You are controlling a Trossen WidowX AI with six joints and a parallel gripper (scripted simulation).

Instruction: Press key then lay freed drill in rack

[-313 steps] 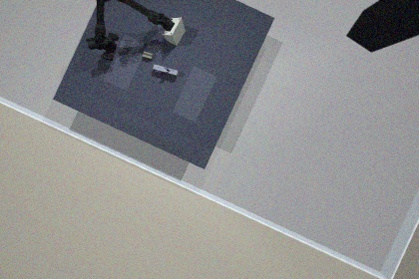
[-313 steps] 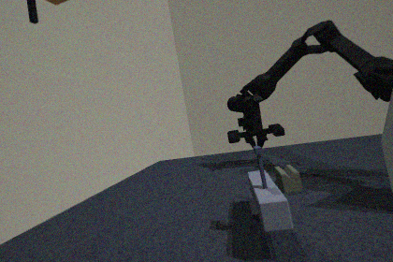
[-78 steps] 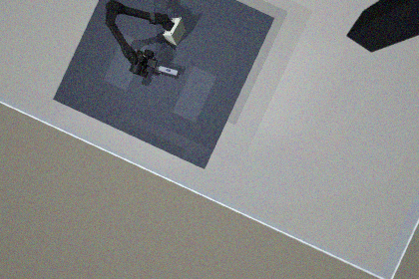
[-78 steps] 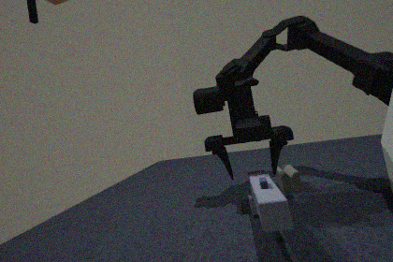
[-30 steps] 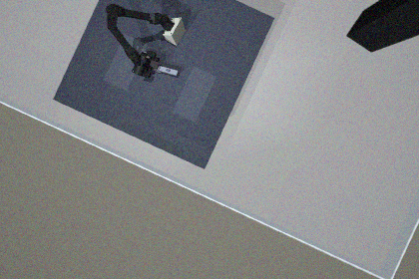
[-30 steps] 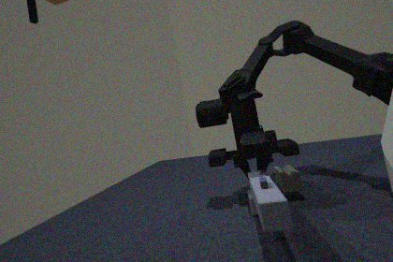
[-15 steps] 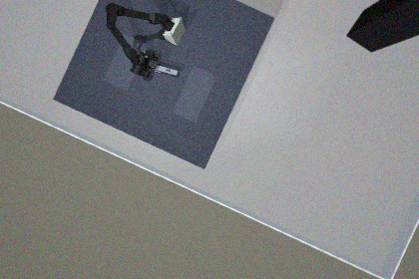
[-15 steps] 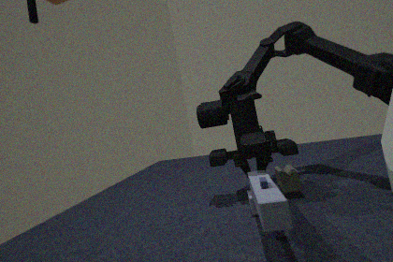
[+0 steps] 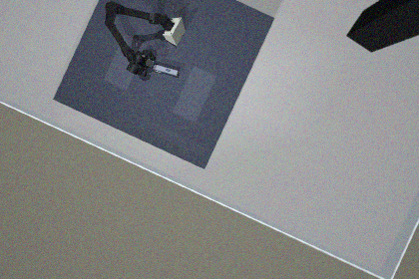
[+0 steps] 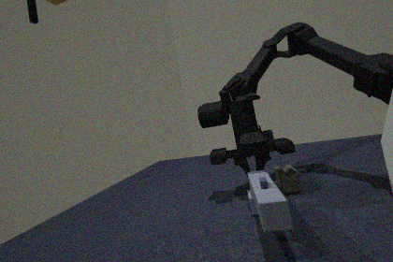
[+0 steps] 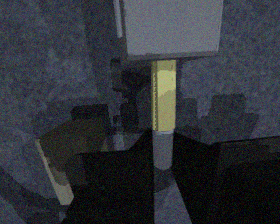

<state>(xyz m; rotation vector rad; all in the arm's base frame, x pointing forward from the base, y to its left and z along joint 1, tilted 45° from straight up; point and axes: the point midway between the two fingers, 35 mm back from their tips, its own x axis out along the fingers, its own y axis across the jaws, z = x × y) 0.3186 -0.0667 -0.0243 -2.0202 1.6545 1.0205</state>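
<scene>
The block is 14 cm to the left of my gripper tip, 4 cm behind it and 3 cm above it.
</scene>
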